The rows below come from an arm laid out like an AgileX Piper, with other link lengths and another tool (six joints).
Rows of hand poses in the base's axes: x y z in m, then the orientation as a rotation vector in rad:
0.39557 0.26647 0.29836 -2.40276 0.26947 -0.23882
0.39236 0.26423 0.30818 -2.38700 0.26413 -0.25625
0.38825 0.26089 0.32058 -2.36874 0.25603 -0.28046
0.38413 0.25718 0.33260 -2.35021 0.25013 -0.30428
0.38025 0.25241 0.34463 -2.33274 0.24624 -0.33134
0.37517 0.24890 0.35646 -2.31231 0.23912 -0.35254
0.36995 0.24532 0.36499 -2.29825 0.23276 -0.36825
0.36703 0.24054 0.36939 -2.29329 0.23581 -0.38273
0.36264 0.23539 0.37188 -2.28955 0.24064 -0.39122
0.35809 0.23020 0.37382 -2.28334 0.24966 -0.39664
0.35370 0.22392 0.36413 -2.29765 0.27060 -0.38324
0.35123 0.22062 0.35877 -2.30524 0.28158 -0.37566
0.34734 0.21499 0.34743 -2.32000 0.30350 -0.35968
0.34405 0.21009 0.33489 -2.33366 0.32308 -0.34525
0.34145 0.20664 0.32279 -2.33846 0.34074 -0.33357
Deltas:
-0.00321 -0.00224 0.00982 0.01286 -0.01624 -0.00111
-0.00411 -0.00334 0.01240 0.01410 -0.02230 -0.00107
-0.00412 -0.00371 0.01202 0.01422 -0.02155 -0.00260
-0.00388 -0.00477 0.01203 0.01245 -0.02318 -0.00511
-0.00508 -0.00351 0.01183 0.01604 -0.02067 -0.00097
-0.00522 -0.00358 0.00853 0.01066 -0.01554 0.00000
-0.00292 -0.00478 0.00440 0.00235 -0.01010 -0.00674
-0.00439 -0.00515 0.00249 0.00231 -0.00512 -0.00613
-0.00455 -0.00519 0.00194 0.00547 -0.00212 -0.00807
-0.00439 -0.00628 -0.00969 -0.01037 0.01878 -0.01121
-0.00247 -0.00330 -0.00536 -0.00549 0.01021 -0.00569
-0.00389 -0.00563 -0.01134 -0.01060 0.02083 -0.01107
-0.00329 -0.00490 -0.01254 -0.01010 0.01873 -0.00983
-0.00260 -0.00345 -0.01210 -0.00222 0.01442 -0.00924

